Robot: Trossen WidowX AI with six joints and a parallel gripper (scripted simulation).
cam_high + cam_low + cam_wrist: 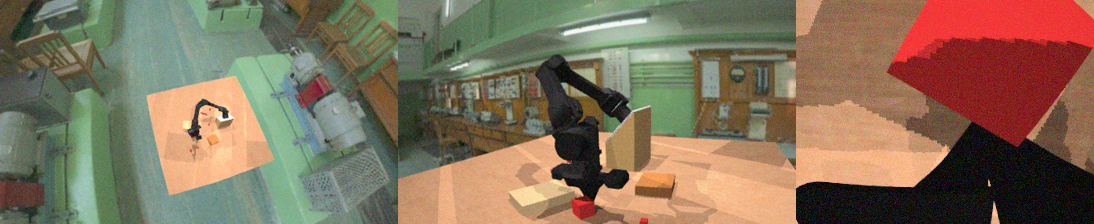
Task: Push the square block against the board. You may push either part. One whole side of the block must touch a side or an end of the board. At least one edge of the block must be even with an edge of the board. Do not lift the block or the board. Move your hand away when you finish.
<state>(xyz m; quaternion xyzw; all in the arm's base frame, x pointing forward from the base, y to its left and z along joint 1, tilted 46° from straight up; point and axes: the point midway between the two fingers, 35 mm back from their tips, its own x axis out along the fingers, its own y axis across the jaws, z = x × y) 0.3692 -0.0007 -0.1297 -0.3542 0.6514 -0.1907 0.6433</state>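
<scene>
My gripper tip is now 18 cm past the square block, 10 cm to the right of it and 1 cm below it. Round my gripper tip: board (13 cm to the right, 6 cm ahead, 1 cm above); then red cube (4 cm ahead, 1 cm to the left, 1 cm above); then red stick (26 cm to the right, 15 cm behind).
</scene>
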